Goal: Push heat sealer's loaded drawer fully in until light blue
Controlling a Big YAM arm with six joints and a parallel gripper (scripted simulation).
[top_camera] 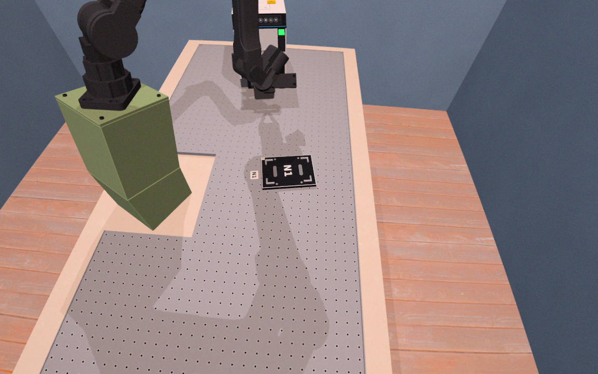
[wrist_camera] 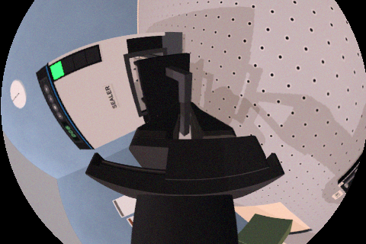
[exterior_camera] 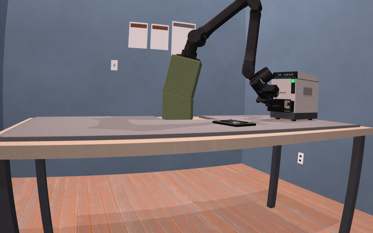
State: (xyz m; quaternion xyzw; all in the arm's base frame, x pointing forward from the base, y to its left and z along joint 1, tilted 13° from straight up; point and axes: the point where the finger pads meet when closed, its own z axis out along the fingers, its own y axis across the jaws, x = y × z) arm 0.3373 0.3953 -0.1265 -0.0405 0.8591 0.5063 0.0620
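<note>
My gripper is now 110 mm to the right of the black drawer and 10 mm above it. Also, from my hand: small white label 40 mm behind, 340 mm to the right, 90 mm below.
</note>
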